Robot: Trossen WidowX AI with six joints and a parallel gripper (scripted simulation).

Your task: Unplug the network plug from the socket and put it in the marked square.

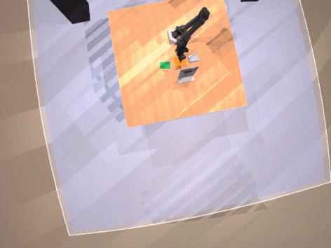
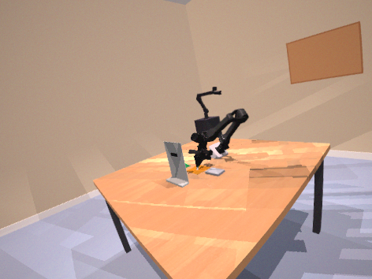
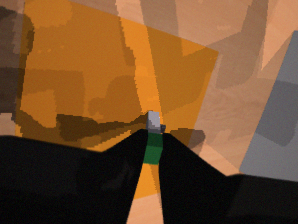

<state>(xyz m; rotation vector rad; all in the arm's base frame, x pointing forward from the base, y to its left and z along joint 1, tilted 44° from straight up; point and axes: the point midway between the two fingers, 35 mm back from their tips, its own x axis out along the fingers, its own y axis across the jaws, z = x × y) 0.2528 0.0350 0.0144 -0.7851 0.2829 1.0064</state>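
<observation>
My gripper tip is right at the network plug. From my gripper tip the other things lie so: orange square 20 mm below, 10 mm behind; green patch 160 mm to the right, 20 mm below, 10 mm ahead; flat grey plate 140 mm to the left, 20 mm behind, 10 mm below.
</observation>
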